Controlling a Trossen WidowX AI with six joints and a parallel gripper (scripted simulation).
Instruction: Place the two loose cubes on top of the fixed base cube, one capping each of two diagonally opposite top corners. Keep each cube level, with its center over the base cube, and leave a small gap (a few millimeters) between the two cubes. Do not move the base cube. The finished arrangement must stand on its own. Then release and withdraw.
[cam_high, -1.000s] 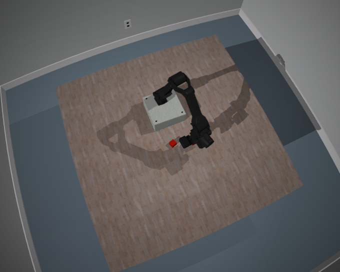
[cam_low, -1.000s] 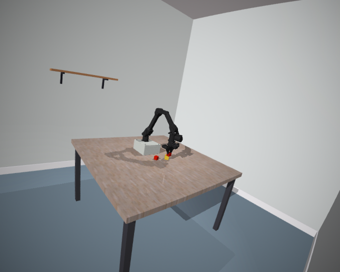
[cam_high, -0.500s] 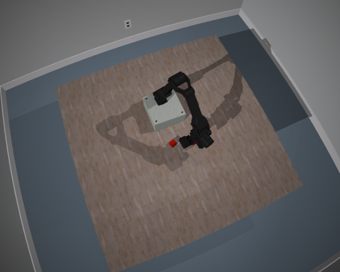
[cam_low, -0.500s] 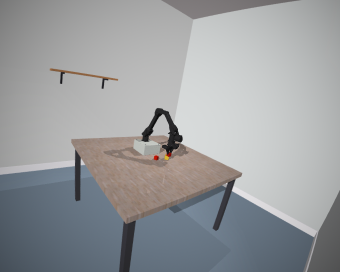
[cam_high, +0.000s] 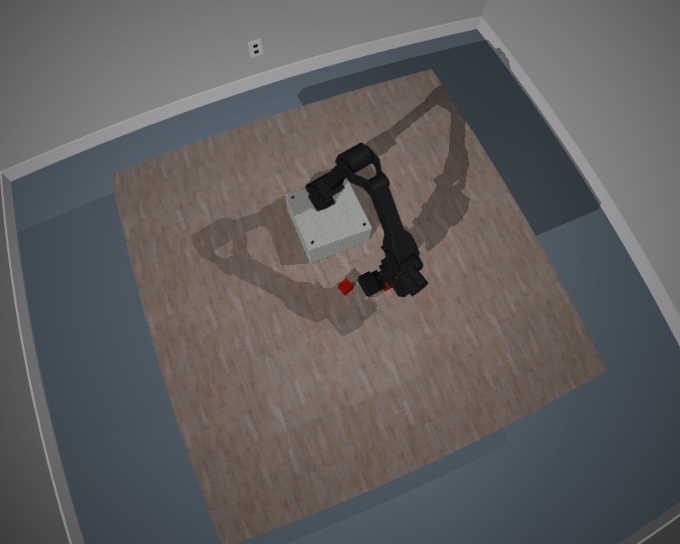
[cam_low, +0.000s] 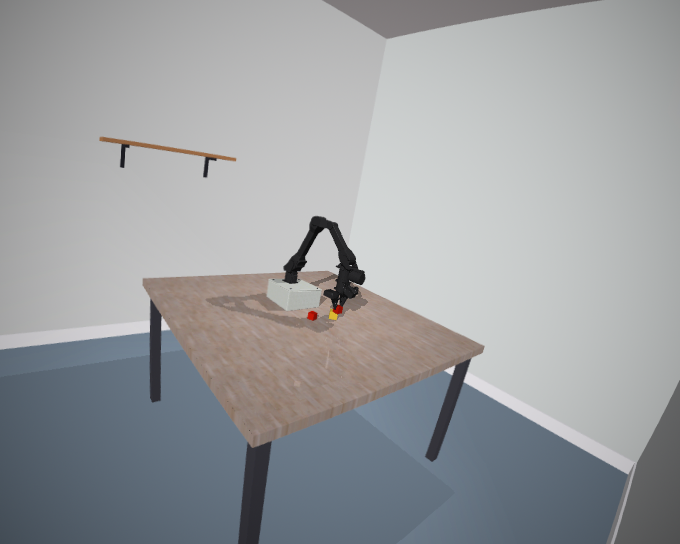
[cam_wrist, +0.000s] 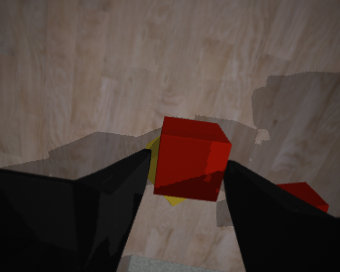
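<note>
The yellow cube lies 2 cm behind my gripper tip and 4 cm below it.
</note>
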